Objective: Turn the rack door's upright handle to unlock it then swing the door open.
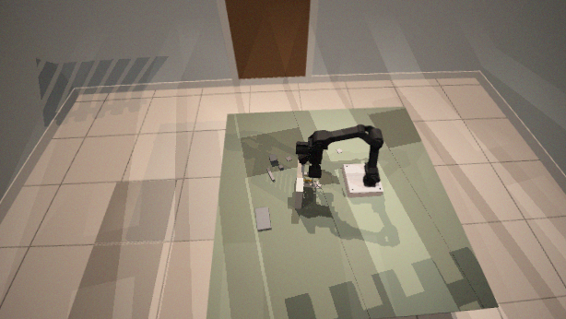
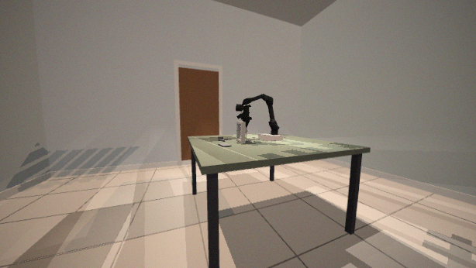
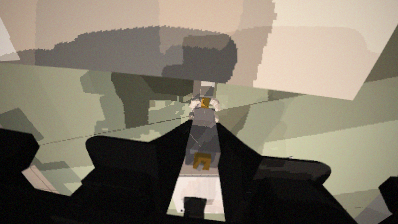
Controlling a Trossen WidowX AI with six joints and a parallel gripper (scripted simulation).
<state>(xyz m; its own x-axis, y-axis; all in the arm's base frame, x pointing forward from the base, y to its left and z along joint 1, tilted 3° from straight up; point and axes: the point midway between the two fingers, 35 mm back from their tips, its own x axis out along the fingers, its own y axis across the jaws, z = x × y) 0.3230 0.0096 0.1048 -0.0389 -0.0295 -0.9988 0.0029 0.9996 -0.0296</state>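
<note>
My gripper tip is 10 mm past the door handle and 30 mm above it. The rest, counted from my gripper tip: flat grey slab (250 mm ahead, 240 mm to the left, 130 mm below); then grey block (240 mm ahead, 150 mm to the right, 120 mm below); then short bar (240 mm ahead, 40 mm to the right, 130 mm below).
</note>
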